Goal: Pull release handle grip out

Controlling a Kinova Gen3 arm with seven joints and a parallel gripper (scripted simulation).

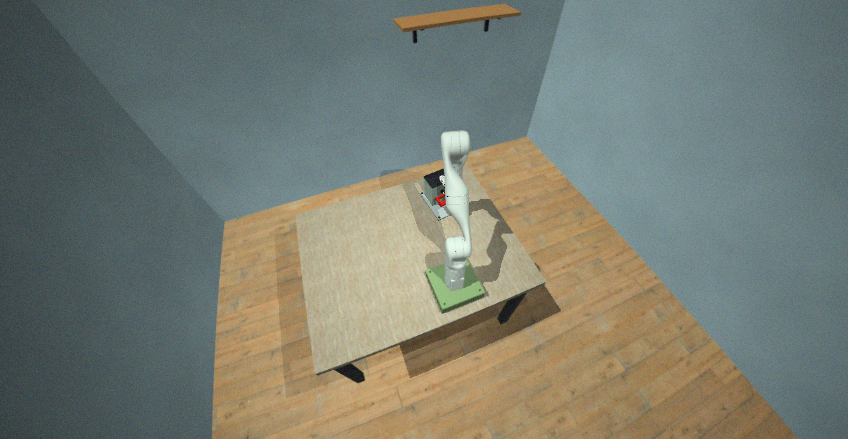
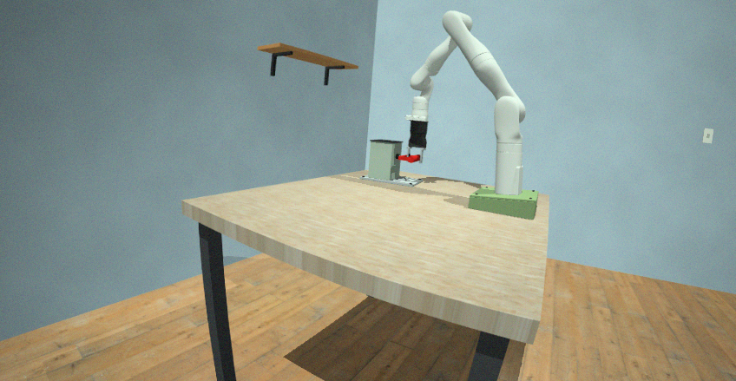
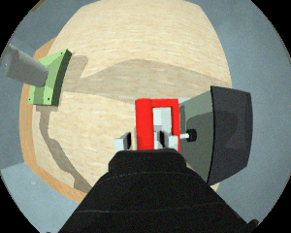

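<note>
My hand is 100 mm above the base plate, 90 mm short of it and 30 mm to the right of it.
</note>
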